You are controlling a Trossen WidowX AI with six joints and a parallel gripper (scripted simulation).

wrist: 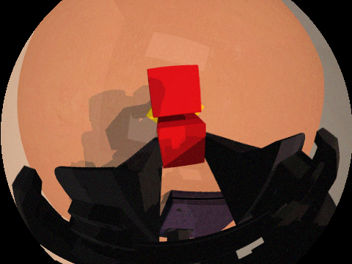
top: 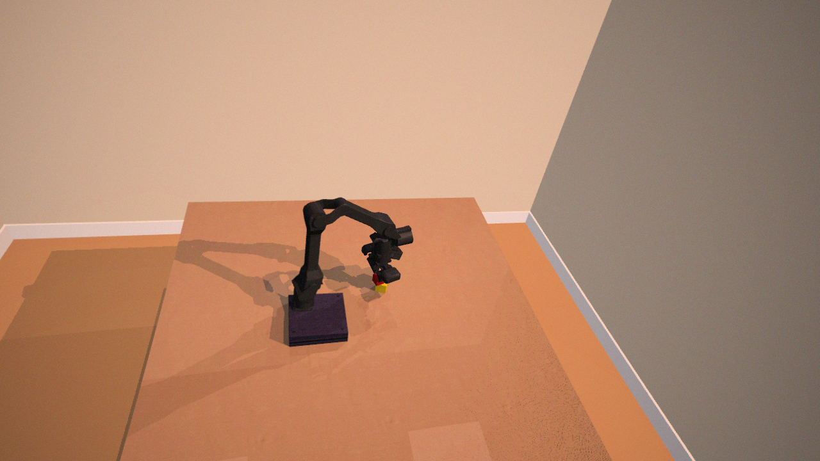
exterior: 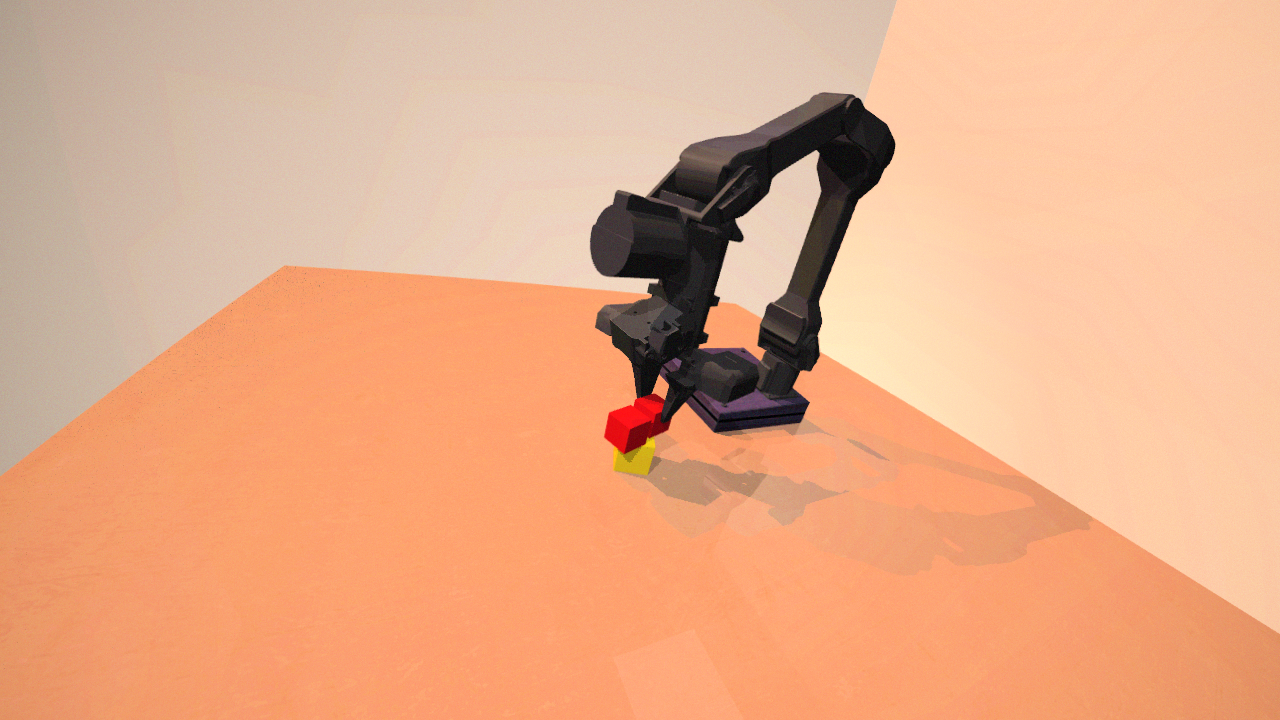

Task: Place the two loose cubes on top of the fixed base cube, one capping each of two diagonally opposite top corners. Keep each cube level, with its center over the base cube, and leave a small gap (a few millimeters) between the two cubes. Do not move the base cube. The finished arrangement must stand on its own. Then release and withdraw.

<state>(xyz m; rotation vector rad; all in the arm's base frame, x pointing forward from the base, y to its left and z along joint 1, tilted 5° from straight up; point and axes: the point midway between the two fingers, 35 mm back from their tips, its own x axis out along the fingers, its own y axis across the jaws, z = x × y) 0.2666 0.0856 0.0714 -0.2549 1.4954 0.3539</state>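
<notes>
Right now the yellow base cube is 20 mm ahead of my gripper tip, 10 mm to the left of it and 40 mm below it.
</notes>
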